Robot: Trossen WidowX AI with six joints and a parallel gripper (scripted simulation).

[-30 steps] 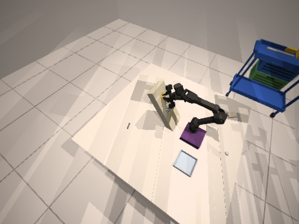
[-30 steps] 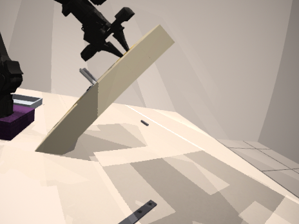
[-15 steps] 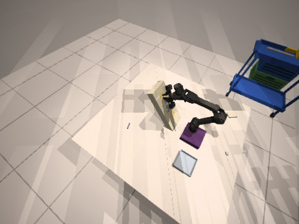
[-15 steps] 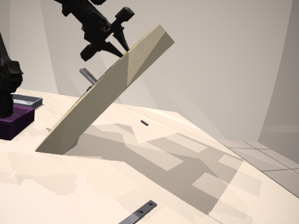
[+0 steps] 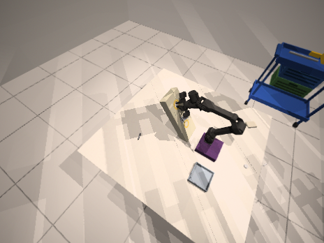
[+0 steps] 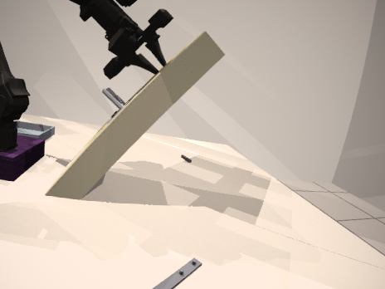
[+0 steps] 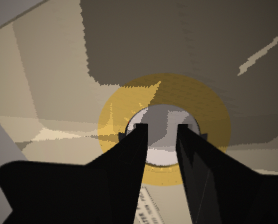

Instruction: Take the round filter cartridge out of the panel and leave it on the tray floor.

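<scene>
Now: gripper tip 1 cm short of the round filter cartridge and 1 cm above it. Also, from my gripper tip: grey tray 42 cm behind, 28 cm to the left, 27 cm below.
</scene>
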